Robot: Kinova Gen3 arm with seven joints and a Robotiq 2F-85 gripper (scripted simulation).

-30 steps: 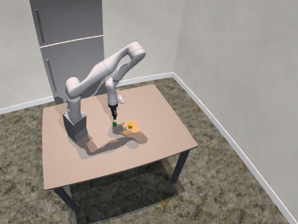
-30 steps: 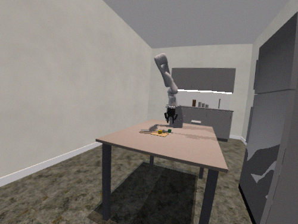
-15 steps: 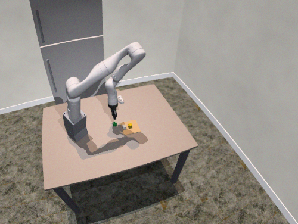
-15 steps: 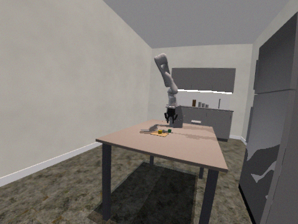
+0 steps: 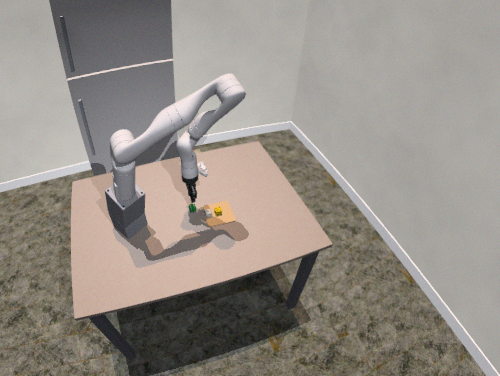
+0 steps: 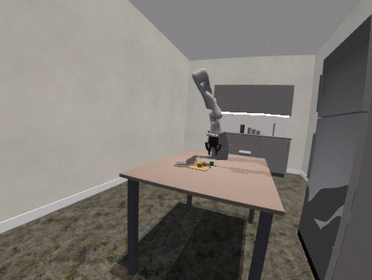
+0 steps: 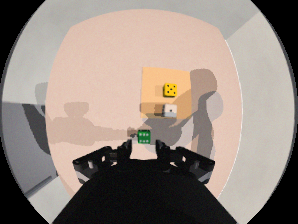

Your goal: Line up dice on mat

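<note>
Now: hand 8 cm above the green die. Also, from my hand: mat (10 cm below, 10 cm ahead, 8 cm to the right); white die (8 cm below, 7 cm to the right, 5 cm ahead); yellow die (10 cm ahead, 8 cm to the right, 8 cm below).
</note>
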